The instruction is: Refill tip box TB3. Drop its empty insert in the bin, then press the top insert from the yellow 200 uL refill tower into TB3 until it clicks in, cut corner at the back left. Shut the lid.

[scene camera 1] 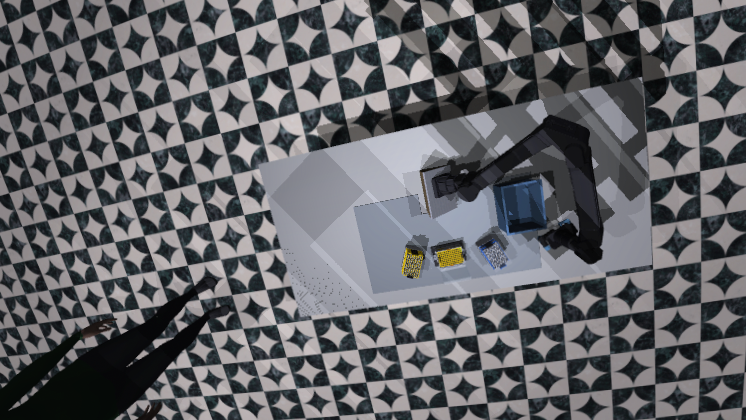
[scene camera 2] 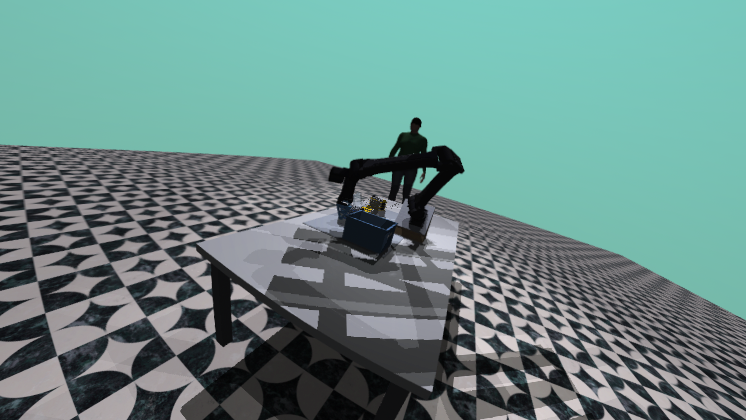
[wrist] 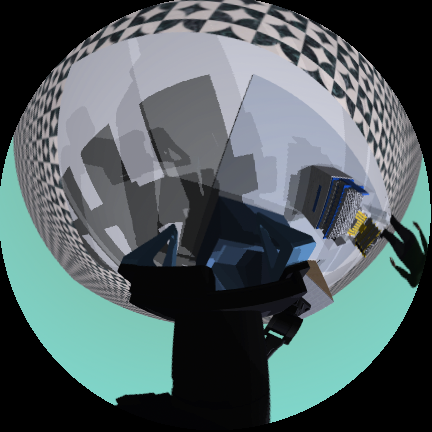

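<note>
Three tip items stand in a row near the mat's front edge: a yellow insert stack point(scene camera 1: 411, 262), a dark box with a yellow tip grid point(scene camera 1: 450, 256) and a blue-rimmed box with a grey grid point(scene camera 1: 493, 253) point(wrist: 342, 207). I cannot read any label, so I cannot tell which one is TB3. The yellow items look small in the wrist view point(wrist: 365, 231) and in the side view point(scene camera 2: 376, 202). The blue bin point(scene camera 1: 519, 206) point(scene camera 2: 367, 232) point(wrist: 241, 257) stands right of them. My gripper point(scene camera 1: 557, 235) point(scene camera 2: 344, 207) point(wrist: 214, 222) is open and empty. It hangs just beyond the bin's right side.
The arm's base sits on a white block with a wooden side point(scene camera 1: 440, 207) point(scene camera 2: 411, 229) point(wrist: 318, 287), left of the bin. A grey mat point(scene camera 1: 385, 229) lies on the table point(scene camera 1: 312, 172) point(scene camera 2: 250, 250). A person point(scene camera 1: 104, 365) point(scene camera 2: 409, 157) stands on the floor beyond the tip items.
</note>
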